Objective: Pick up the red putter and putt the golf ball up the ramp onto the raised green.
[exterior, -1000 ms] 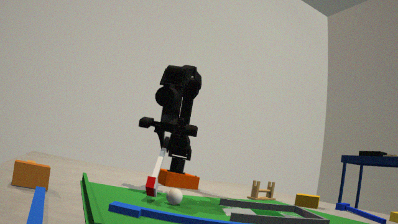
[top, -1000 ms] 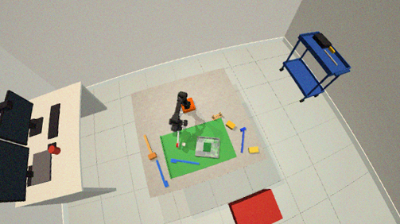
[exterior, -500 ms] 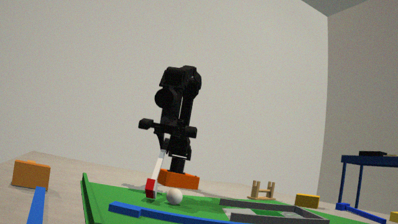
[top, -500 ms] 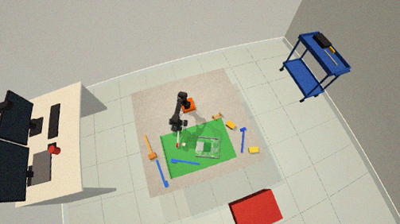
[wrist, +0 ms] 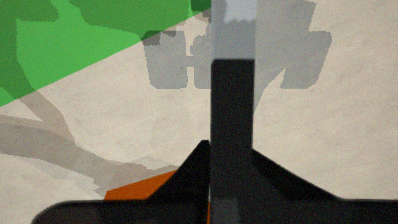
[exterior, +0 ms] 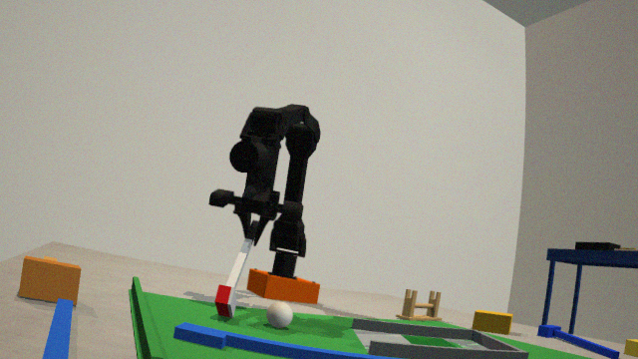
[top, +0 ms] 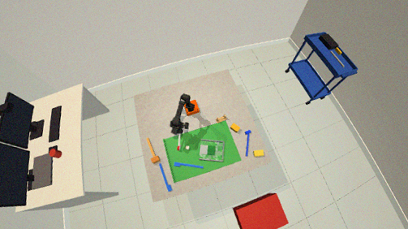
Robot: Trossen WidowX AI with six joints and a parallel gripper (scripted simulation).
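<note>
Now: the red putter 110 mm ahead of my gripper tip, 30 mm to the right of it and 30 mm below it. The rest, counted from my gripper tip: white golf ball: 220 mm ahead, 100 mm below, 20 mm to the left.
</note>
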